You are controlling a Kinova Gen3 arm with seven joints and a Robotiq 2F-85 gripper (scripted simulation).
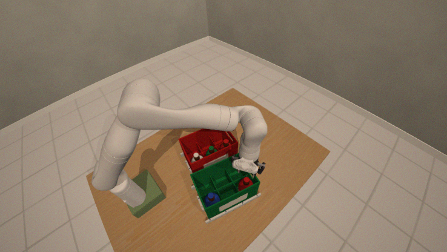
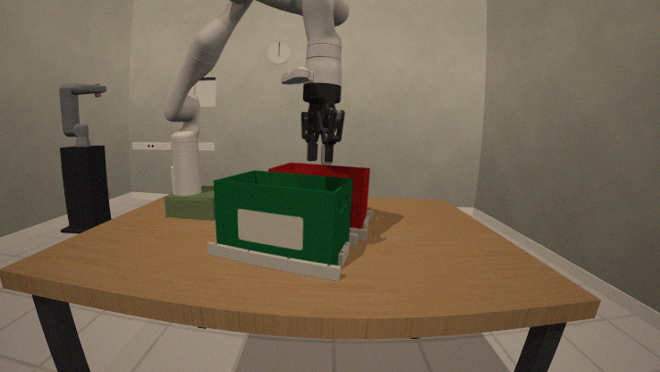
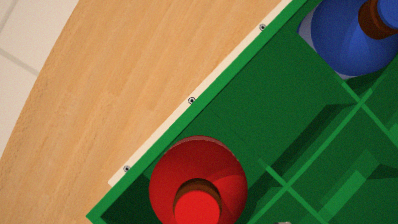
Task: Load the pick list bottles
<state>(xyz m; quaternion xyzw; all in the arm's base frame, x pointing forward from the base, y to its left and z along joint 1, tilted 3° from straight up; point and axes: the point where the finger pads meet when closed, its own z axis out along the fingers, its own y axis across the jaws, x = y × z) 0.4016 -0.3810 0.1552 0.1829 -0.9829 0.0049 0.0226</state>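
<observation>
The red-labelled bottle lies 150 mm below my hand. Also, from my hand: green crate (60 mm behind, 80 mm to the left, 150 mm below); red-label bottle (110 mm ahead, 210 mm to the left, 150 mm below); blue-label bottle (160 mm behind, 70 mm to the left, 150 mm below).
</observation>
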